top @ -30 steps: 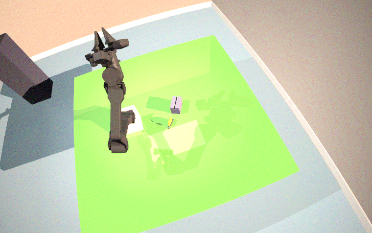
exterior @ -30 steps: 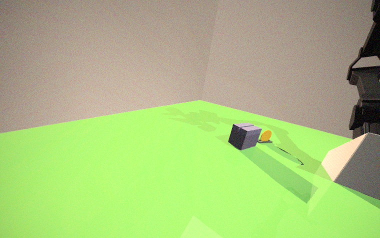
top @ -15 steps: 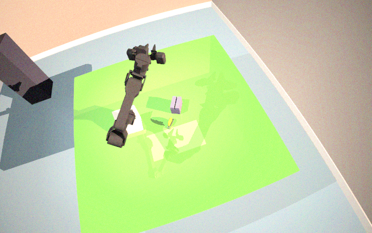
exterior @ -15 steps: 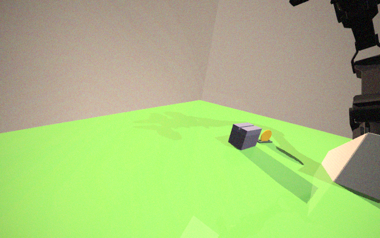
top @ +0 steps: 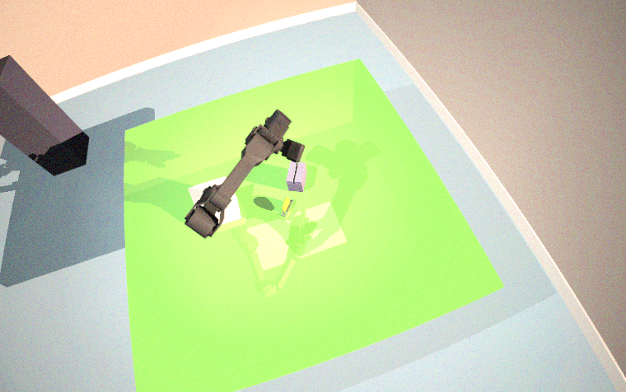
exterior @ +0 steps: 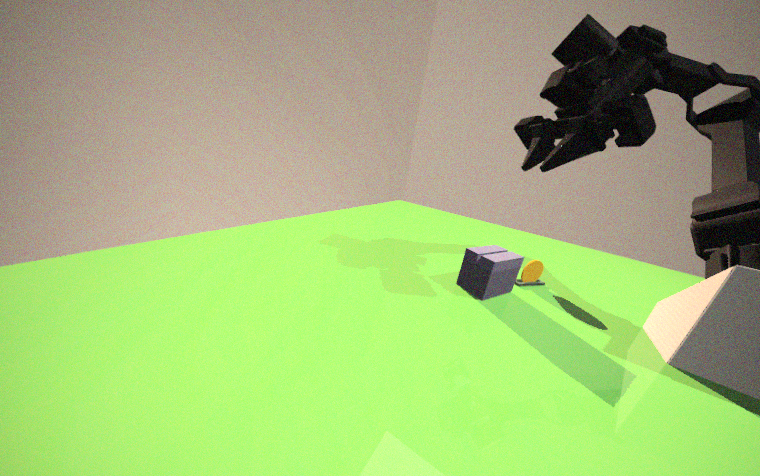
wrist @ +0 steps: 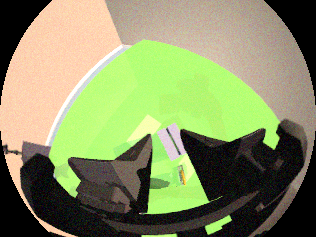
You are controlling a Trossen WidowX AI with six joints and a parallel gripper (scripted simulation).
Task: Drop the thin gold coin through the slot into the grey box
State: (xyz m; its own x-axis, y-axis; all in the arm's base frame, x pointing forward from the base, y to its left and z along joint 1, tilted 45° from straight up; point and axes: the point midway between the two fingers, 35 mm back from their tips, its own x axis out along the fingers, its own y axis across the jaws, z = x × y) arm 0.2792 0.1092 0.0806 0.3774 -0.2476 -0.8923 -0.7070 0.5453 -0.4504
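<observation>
My gripper tip is now 60 mm past the gold coin, 120 mm to the left of it and 200 mm above it.
</observation>
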